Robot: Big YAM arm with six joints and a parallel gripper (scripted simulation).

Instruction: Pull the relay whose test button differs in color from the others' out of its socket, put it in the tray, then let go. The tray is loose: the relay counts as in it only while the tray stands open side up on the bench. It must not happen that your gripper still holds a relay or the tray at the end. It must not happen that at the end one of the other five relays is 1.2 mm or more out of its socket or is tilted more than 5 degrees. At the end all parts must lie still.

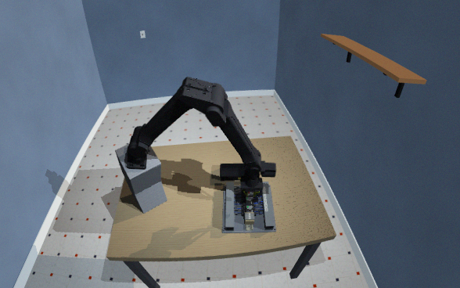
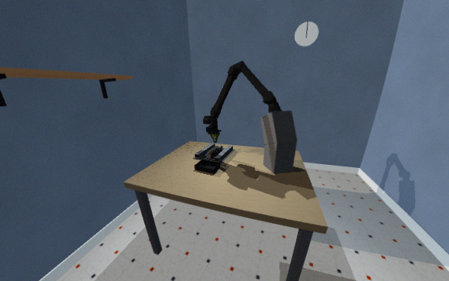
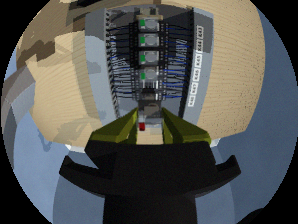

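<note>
The black tray is 20 mm behind my hand, 280 mm to the left of it and 110 mm below it. Also, from my hand: relay: right at my hand.
</note>
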